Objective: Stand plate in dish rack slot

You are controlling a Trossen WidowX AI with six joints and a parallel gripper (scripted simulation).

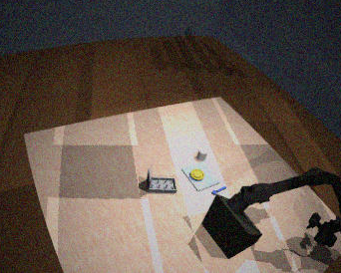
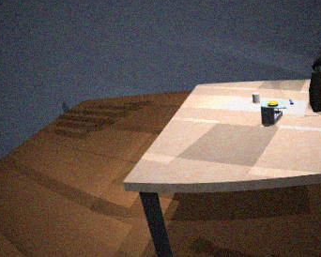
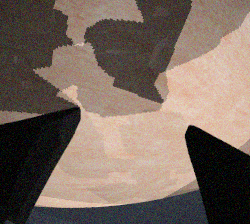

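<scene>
Right now the yellow plate is 530 mm ahead of my gripper tip and 380 mm to the left of it. Round my gripper tip: blue mat 520 mm ahead, 360 mm to the left, 10 mm below; then white cup 640 mm ahead, 300 mm to the left, 10 mm above; then blue spoon 410 mm ahead, 320 mm to the left, 10 mm below.
</scene>
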